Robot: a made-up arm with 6 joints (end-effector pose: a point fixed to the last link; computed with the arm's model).
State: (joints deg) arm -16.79 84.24 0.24 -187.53 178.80 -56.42
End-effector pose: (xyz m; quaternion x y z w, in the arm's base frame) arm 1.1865 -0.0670 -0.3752 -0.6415 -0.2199 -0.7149 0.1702
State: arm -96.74 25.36 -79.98 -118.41 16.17 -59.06
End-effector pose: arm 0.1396 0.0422 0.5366 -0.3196 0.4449 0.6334 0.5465
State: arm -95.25 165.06 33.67 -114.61 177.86 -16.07
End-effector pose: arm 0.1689 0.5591 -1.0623 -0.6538 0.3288 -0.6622 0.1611
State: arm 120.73 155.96 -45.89 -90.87 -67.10 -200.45
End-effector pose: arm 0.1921 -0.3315 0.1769 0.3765 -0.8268 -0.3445 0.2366
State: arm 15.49 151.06 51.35 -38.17 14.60 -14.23
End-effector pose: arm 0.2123 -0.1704 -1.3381 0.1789 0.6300 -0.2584 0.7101
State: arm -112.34 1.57 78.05 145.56 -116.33 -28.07
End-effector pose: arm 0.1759 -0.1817 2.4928 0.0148 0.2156 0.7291 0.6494
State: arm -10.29 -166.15 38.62 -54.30 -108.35 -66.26
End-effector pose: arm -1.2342 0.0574 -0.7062 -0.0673 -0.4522 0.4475 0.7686
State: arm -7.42 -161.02 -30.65 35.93 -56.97 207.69
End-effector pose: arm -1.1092 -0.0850 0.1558 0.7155 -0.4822 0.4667 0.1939
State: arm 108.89 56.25 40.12 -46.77 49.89 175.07
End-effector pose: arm -0.3775 1.6978 0.5875 -0.6684 -0.5833 0.1410 0.4395
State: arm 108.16 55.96 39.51 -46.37 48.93 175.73
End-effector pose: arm -0.3529 1.6980 0.5882 -0.6745 -0.5852 0.1394 0.4280
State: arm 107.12 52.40 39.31 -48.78 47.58 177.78
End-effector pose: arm -0.3266 1.6893 0.6841 -0.6760 -0.5733 0.1375 0.4421
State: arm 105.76 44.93 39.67 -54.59 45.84 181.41
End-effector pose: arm -0.2971 1.6521 0.8932 -0.6668 -0.5470 0.1372 0.4872
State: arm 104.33 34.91 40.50 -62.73 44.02 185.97
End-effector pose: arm -0.2660 1.5613 1.1714 -0.6403 -0.5152 0.1418 0.5518
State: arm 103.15 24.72 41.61 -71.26 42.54 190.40
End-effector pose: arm -0.2389 1.4195 1.4437 -0.5984 -0.4884 0.1510 0.6170
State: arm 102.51 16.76 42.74 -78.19 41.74 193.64
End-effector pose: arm -0.2234 1.2726 1.6450 -0.5539 -0.4711 0.1618 0.6671
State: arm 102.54 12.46 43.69 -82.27 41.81 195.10
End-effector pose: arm -0.2232 1.1774 1.7518 -0.5221 -0.4608 0.1715 0.6969
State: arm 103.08 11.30 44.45 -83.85 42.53 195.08
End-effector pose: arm -0.2351 1.1450 1.7879 -0.5059 -0.4536 0.1796 0.7113
